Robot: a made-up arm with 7 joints. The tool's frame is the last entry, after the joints. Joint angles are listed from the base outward.
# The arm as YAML. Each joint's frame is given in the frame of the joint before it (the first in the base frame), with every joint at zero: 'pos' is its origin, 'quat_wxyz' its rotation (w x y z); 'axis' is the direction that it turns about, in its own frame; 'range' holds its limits. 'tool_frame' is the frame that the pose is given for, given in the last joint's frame.
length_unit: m
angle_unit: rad
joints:
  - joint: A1
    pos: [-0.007, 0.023, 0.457]
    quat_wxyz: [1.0, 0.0, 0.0, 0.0]
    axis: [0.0, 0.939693, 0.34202]
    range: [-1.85, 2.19]
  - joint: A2
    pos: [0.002, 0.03, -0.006]
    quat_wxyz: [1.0, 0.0, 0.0, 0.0]
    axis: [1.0, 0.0, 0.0]
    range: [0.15, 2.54]
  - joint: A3
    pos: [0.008, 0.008, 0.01]
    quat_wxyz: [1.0, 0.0, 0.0, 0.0]
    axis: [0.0, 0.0, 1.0]
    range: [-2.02, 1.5]
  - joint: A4
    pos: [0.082, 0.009, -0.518]
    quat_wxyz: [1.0, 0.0, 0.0, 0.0]
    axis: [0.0, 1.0, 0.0]
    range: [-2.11, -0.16]
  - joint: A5
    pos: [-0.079, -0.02, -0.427]
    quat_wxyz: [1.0, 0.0, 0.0, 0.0]
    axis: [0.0, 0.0, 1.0]
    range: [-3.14, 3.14]
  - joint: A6
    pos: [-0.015, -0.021, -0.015]
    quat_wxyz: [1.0, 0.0, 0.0, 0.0]
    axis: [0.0, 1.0, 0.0]
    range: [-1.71, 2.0]
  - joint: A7
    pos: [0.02, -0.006, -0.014]
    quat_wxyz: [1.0, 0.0, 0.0, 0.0]
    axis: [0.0, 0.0, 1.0]
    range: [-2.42, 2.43]
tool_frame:
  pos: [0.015, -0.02, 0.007]
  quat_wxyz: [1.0, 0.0, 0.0, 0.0]
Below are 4 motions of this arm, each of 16 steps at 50 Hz.
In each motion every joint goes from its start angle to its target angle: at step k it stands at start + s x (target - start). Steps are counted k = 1, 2, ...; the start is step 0. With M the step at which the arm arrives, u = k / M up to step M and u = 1 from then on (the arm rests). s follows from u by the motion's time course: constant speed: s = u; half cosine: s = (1 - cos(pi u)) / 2; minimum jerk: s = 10 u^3 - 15 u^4 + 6 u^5.
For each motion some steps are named. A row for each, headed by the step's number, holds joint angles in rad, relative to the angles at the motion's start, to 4 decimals.
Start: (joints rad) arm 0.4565 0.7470 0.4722 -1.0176 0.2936 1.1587 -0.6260
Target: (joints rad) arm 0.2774 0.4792 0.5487 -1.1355 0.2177 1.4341 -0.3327
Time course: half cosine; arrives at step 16
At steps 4, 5, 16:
4: -0.0262 -0.0392 0.0112 -0.0173 -0.0111 0.0403 0.0430
5: -0.0398 -0.0595 0.0170 -0.0262 -0.0169 0.0612 0.0652
16: -0.1791 -0.2678 0.0765 -0.1179 -0.0759 0.2754 0.2933

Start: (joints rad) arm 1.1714 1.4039 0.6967 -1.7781 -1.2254 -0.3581 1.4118
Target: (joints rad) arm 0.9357 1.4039 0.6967 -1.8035 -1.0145 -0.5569 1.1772
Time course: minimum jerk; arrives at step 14
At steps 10, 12, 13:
10: -0.2016 0.0000 0.0000 -0.0217 0.1804 -0.1700 -0.2007
12: -0.2302 0.0000 0.0000 -0.0248 0.2060 -0.1942 -0.2291
13: -0.2349 0.0000 0.0000 -0.0253 0.2102 -0.1982 -0.2338

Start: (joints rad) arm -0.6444 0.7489 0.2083 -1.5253 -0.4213 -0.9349 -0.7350
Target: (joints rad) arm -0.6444 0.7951 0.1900 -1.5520 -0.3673 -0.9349 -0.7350
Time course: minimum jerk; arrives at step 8
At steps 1, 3, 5, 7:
1: 0.0000 0.0007 -0.0003 -0.0004 0.0009 0.0000 0.0000
3: 0.0000 0.0127 -0.0050 -0.0073 0.0149 0.0000 0.0000
5: 0.0000 0.0335 -0.0133 -0.0194 0.0391 0.0000 0.0000
7: 0.0000 0.0455 -0.0180 -0.0263 0.0531 0.0000 0.0000

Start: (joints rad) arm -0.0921 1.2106 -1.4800 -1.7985 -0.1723 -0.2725 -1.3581
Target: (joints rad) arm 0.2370 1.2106 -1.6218 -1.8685 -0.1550 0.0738 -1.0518
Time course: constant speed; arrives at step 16
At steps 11, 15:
11: 0.2263 0.0000 -0.0975 -0.0481 0.0119 0.2381 0.2106
15: 0.3085 0.0000 -0.1329 -0.0656 0.0162 0.3247 0.2872

